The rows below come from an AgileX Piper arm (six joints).
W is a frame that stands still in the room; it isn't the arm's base.
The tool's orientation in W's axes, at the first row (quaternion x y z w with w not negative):
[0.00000 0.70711 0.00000 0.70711]
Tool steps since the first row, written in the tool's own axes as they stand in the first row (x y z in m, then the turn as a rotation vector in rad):
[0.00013 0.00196 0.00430 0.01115 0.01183 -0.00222]
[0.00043 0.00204 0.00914 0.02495 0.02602 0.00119]
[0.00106 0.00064 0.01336 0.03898 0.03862 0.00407]
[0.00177 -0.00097 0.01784 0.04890 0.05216 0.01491]
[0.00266 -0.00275 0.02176 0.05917 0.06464 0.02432]
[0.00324 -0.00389 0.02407 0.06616 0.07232 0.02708]
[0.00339 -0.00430 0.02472 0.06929 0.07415 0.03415]
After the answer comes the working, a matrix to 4 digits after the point.
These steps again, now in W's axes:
[0.00430 0.00196 -0.00013 -0.00222 0.01183 -0.01115]
[0.00914 0.00204 -0.00043 0.00119 0.02602 -0.02495]
[0.01336 0.00064 -0.00106 0.00407 0.03862 -0.03898]
[0.01784 -0.00097 -0.00177 0.01491 0.05216 -0.04890]
[0.02176 -0.00275 -0.00266 0.02432 0.06464 -0.05917]
[0.02407 -0.00389 -0.00324 0.02708 0.07232 -0.06616]
[0.02472 -0.00430 -0.00339 0.03415 0.07415 -0.06929]

The tool's axes in the first row as the columns of a matrix, in W's axes (rounded; the answer above uses it unrounded):
[0.0000 0.0000 1.0000]
[0.0000 1.0000 0.0000]
[-1.0000 0.0000 0.0000]

